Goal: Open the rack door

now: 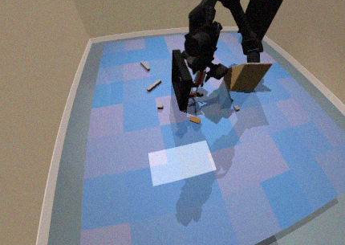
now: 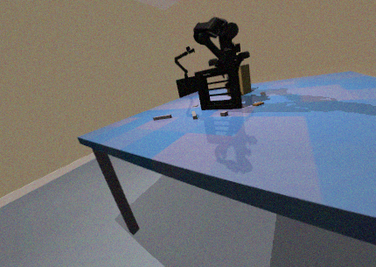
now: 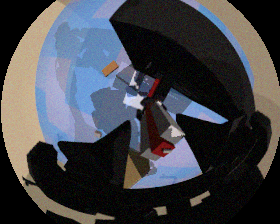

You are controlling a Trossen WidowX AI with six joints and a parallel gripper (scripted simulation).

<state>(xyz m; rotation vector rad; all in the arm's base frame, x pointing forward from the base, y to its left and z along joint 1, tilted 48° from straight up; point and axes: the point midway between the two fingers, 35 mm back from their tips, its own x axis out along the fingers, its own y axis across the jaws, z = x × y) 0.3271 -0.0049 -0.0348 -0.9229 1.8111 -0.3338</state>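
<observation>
My gripper tip is now 10 mm to the left of the grey handle and 20 mm above it. Round my gripper tip: orange piece 50 mm ahead, 120 mm to the left, 130 mm below.
</observation>
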